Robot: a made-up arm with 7 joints.
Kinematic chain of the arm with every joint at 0, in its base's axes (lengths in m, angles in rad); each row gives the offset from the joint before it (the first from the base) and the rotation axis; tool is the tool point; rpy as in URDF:
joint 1: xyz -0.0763 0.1 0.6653 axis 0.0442 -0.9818 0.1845
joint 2: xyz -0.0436 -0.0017 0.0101 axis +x
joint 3: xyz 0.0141 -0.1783 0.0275 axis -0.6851 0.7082 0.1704
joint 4: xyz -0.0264 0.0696 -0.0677 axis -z
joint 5: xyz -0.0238 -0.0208 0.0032 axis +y
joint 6: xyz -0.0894 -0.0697 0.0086 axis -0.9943 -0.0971 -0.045
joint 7: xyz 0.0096 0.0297 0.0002 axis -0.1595 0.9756 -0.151
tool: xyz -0.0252 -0.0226 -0.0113 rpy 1.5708 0 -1.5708
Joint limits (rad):
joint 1: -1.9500..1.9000
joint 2: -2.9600..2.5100
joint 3: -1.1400..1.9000
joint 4: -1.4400..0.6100
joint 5: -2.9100..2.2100
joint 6: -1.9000..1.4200
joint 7: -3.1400..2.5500
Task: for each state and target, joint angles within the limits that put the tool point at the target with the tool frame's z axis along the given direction. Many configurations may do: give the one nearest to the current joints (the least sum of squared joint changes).
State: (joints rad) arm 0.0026 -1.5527 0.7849 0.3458 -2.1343 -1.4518 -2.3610
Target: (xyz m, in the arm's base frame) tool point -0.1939 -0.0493 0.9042 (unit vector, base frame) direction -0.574 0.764 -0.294
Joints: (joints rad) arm -0.1012 -0.8145 1.1333 0.4625 -2.5213 -1.4779 -3.1039
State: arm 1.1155 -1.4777 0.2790 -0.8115 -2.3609 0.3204 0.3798
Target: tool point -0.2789 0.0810 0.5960 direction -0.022 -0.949 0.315
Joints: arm 1.9000 -2.3427 0.7316 -0.7004 -2.9100 0.8185 0.2610
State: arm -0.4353 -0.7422 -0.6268 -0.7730 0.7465 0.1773 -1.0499
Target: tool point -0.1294 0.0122 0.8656 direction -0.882 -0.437 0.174
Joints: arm -0.2341 -1.1772 -0.5940 -0.3868 1.0223 -0.1284 -1.0063
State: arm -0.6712 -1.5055 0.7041 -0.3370 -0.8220 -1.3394 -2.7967
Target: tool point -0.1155 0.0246 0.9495 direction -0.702 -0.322 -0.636
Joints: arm -0.3844 -1.1085 1.1371 -0.2967 -1.0372 -1.0904 -1.8350
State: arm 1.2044 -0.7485 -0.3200 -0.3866 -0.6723 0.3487 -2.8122
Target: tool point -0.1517 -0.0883 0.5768 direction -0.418 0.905 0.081
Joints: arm 1.7633 -1.1447 -0.1990 -0.1730 -1.1242 -0.0263 -3.1400
